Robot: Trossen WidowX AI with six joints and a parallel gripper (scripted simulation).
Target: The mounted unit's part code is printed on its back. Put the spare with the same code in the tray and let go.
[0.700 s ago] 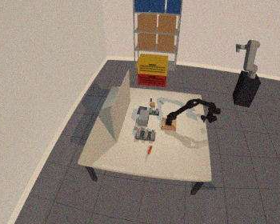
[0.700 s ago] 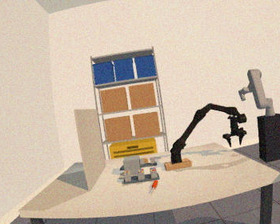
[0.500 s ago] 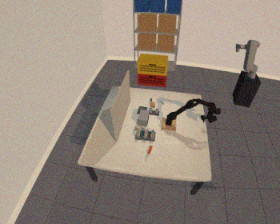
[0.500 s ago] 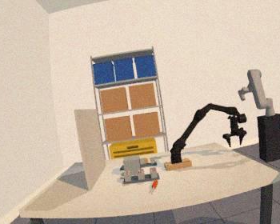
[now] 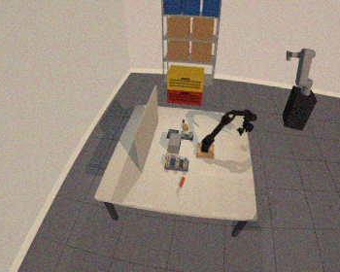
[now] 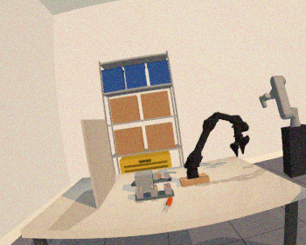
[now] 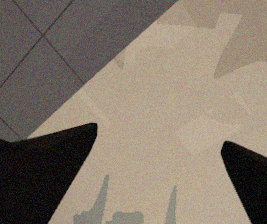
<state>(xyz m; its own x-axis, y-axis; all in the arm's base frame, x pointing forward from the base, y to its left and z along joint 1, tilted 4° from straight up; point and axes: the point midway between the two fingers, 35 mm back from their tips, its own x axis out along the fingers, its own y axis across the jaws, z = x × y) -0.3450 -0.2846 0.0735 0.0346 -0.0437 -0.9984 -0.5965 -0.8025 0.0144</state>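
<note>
Now: gripper tip 55 cm short of the dark grey holder, 15 cm to the right of it and 6 cm above it. From my gripper tip the other things lie so: tan box (60 cm ahead, 1 cm to the left, 5 cm below); then grey tray (70 cm ahead, 14 cm to the left, 6 cm below); then grey mounted unit (63 cm ahead, 32 cm to the left, 1 cm below).
</note>
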